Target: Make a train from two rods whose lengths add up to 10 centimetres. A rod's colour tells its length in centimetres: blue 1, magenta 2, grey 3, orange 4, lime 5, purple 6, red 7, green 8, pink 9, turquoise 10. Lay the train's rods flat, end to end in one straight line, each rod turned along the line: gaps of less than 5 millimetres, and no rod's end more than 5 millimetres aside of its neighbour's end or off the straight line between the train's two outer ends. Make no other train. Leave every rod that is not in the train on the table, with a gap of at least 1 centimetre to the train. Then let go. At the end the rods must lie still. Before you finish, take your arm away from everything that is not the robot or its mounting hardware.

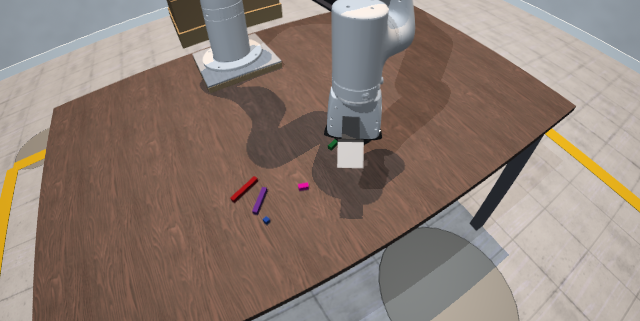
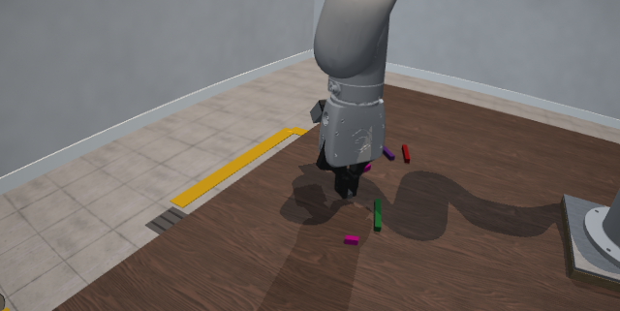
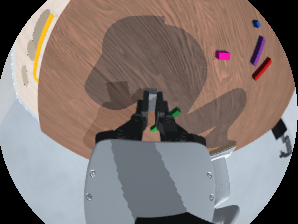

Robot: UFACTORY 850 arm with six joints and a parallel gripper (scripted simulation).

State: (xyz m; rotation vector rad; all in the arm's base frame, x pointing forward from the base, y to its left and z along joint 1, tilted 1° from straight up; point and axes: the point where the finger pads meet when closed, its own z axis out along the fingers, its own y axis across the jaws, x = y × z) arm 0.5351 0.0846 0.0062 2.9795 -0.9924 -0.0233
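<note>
Right now my hand is 2 cm above the grey rod. Round my hand: purple rod: 21 cm to the right, 3 cm below; then small blue rod: 22 cm to the right, 4 cm ahead, 3 cm below; then green rod: 7 cm behind, 3 cm below, 2 cm to the left.
</note>
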